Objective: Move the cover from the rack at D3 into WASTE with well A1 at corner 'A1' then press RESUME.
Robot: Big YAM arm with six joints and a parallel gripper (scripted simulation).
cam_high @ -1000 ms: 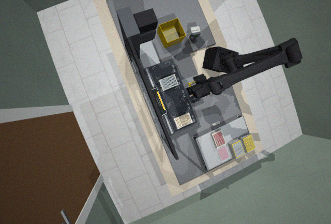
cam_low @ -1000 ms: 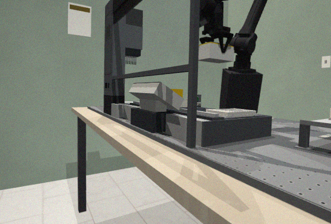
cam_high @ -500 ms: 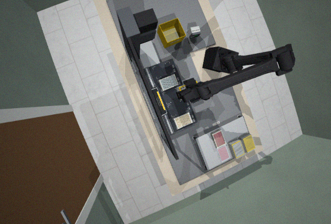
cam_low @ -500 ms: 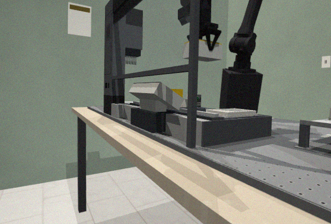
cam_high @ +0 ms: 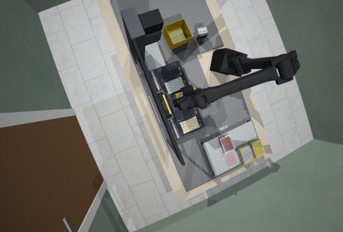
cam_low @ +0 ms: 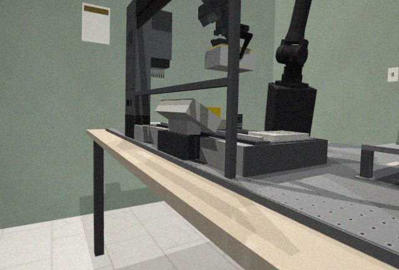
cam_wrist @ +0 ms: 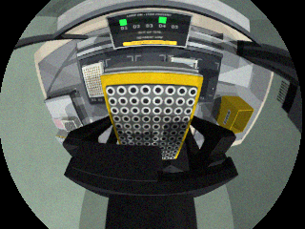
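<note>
Right now my hand is 1 cm to the left of the yellow-framed tip rack and 1 cm below it. From my hand the other things lie so: gantry post (14 cm ahead, 28 cm to the left, 5 cm below); cream plate (3 cm behind, 20 cm to the left, 22 cm below); yellow waste bin (8 cm behind, 46 cm to the right, 24 cm below).
</note>
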